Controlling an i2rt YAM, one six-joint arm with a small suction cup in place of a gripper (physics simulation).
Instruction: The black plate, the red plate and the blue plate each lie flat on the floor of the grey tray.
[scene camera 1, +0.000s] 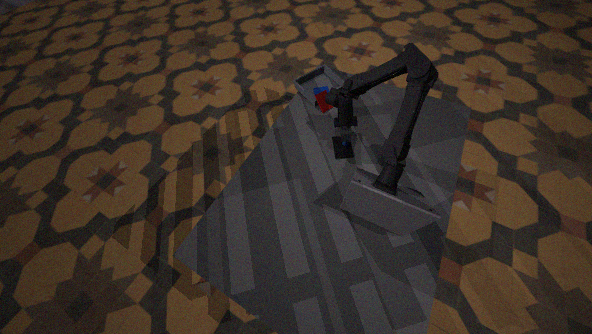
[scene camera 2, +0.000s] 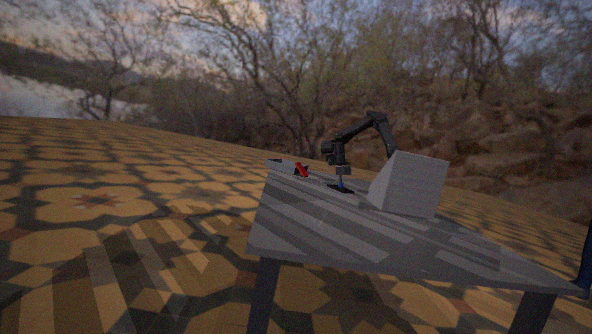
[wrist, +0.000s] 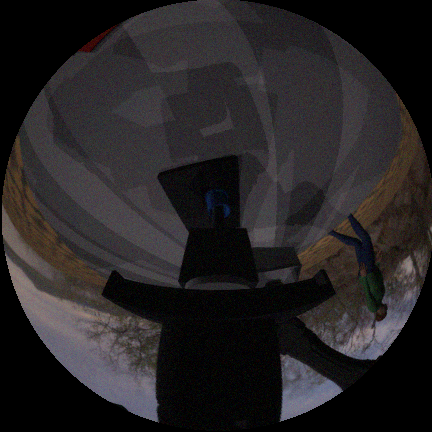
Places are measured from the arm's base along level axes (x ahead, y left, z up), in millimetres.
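Where they show: hand at its tool point: (scene camera 1: 345, 144) (scene camera 2: 340, 188) (wrist: 217, 194); arm's base at its link origin: (scene camera 1: 385, 185) (scene camera 2: 404, 172).
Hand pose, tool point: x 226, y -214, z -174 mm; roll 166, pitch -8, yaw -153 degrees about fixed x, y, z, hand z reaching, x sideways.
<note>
Things, the pixels of their top centre, and the offset from my tool point.
- black plate at its top centre: (wrist: 207, 207) (scene camera 1: 342, 146) (scene camera 2: 340, 187) 7 mm ahead, 20 mm left, 8 mm up
- grey tray at its top centre: (scene camera 1: 320, 81) (scene camera 2: 288, 162) 317 mm ahead, 307 mm right, 48 mm up
- blue plate at its top centre: (scene camera 1: 321, 90) 294 mm ahead, 285 mm right, 11 mm up
The black plate (scene camera 1: 342, 150) (scene camera 2: 346, 190) (wrist: 189, 189) lies flat on the grey table, between the tray and the arm's base. My suction cup (scene camera 1: 344, 143) (scene camera 2: 340, 183) (wrist: 217, 201) points straight down and its blue tip rests on the middle of this plate. The grey tray (scene camera 1: 308, 76) (scene camera 2: 279, 165) stands at the table's far corner. The blue plate (scene camera 1: 319, 90) lies in it. The red plate (scene camera 1: 324, 101) (scene camera 2: 301, 169) (wrist: 95, 42) is tilted, leaning over the tray's near rim.
The arm stands on a grey box (scene camera 1: 385, 207) (scene camera 2: 408, 184) at the table's right side. The table edge runs close behind the tray. A person (wrist: 370, 273) shows off the table in the wrist view.
</note>
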